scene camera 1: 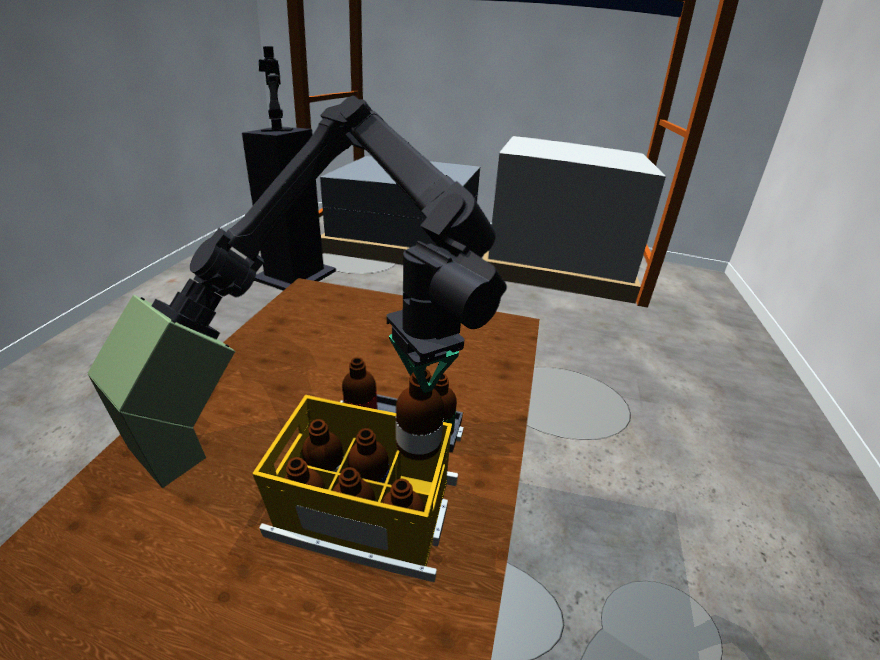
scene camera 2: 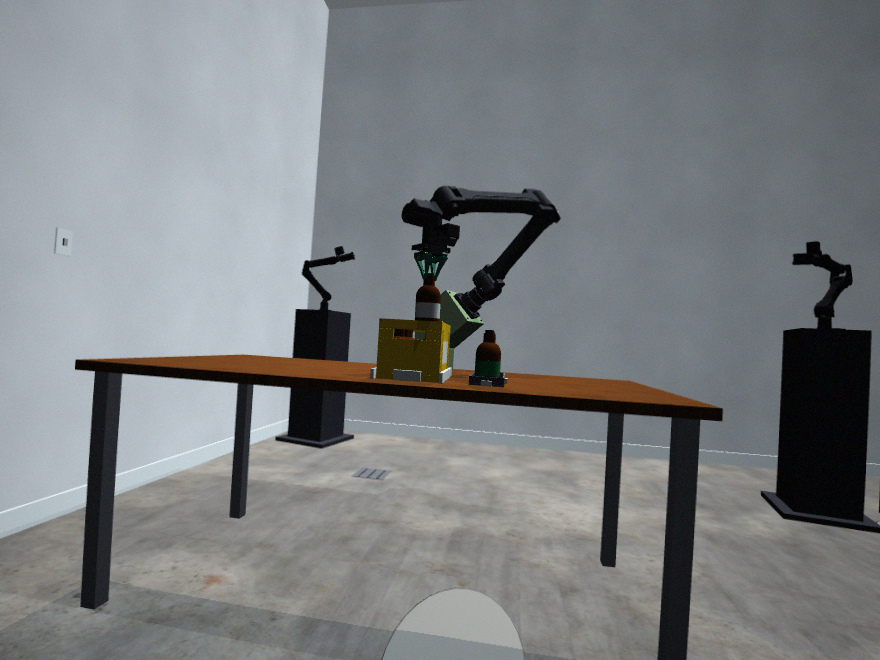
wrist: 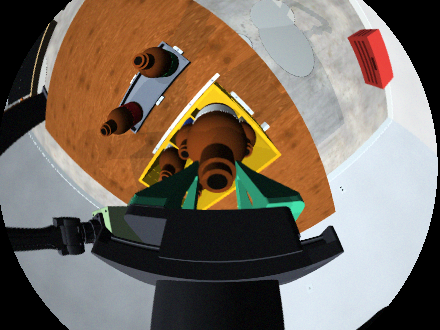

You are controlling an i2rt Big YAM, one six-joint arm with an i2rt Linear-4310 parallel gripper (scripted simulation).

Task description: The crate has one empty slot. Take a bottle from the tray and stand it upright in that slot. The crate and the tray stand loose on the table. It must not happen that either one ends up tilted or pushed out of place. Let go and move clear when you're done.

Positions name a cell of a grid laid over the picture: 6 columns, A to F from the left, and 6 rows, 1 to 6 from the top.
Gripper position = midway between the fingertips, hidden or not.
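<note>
The gripper (scene camera 1: C4), (scene camera 2: C3), (wrist: C4) is visible. Present as well: a crate (scene camera 1: C5), (scene camera 2: C4); a glass bottle (scene camera 1: C4); another glass bottle (scene camera 1: C5); a grey tray (wrist: B2).
</note>
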